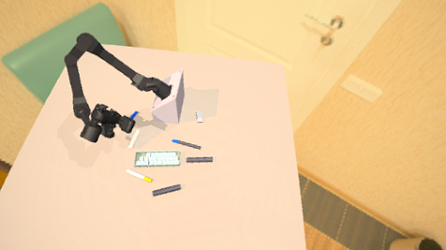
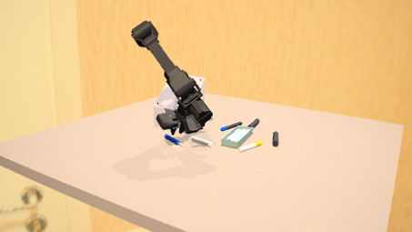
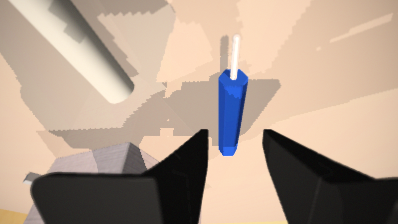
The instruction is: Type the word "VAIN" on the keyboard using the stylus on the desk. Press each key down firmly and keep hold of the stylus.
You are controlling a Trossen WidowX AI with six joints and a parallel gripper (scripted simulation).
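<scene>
Now: gripper tip 30 mm above the blue stylus. The rest, counted from my gripper tip: white stick: 90 mm ahead, 50 mm to the left, 30 mm below; blue-tipped grey pen: 90 mm ahead, 270 mm to the left, 30 mm below; yellow-tipped white pen: 260 mm ahead, 120 mm to the left, 30 mm below.
</scene>
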